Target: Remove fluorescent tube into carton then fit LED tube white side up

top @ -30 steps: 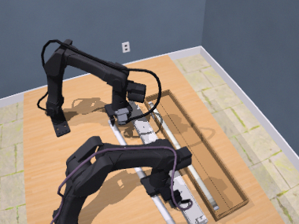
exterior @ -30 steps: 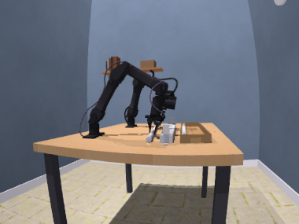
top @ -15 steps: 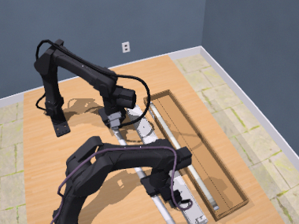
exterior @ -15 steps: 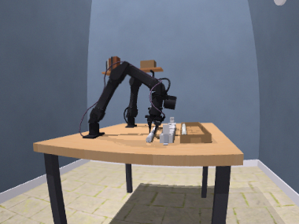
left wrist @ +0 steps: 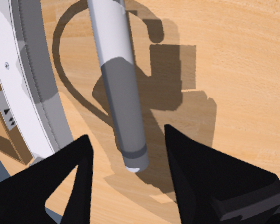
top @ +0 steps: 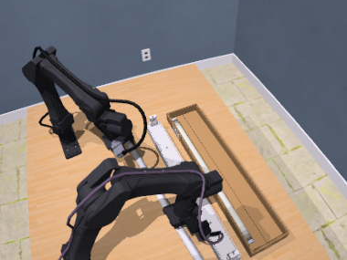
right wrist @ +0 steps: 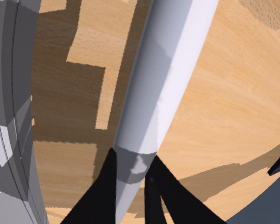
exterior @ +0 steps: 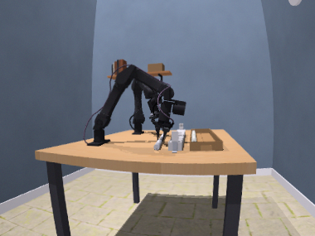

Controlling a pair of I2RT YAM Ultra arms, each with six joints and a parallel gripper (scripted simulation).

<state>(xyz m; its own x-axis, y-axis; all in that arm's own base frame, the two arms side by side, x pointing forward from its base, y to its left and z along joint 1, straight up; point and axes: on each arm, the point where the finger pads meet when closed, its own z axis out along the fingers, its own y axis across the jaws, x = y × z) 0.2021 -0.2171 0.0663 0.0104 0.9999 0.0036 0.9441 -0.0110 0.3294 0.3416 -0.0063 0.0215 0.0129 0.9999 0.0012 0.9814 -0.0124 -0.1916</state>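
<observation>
Right now the LED tube is 12 cm to the left of my right hand, 3 cm behind it and 1 cm below it. Also, from my right hand: light fixture: 14 cm to the left, 7 cm ahead, 3 cm above; then old fluorescent tube: 16 cm to the left, 16 cm ahead; then lampholder: 17 cm to the right, 12 cm ahead, 5 cm above.
</observation>
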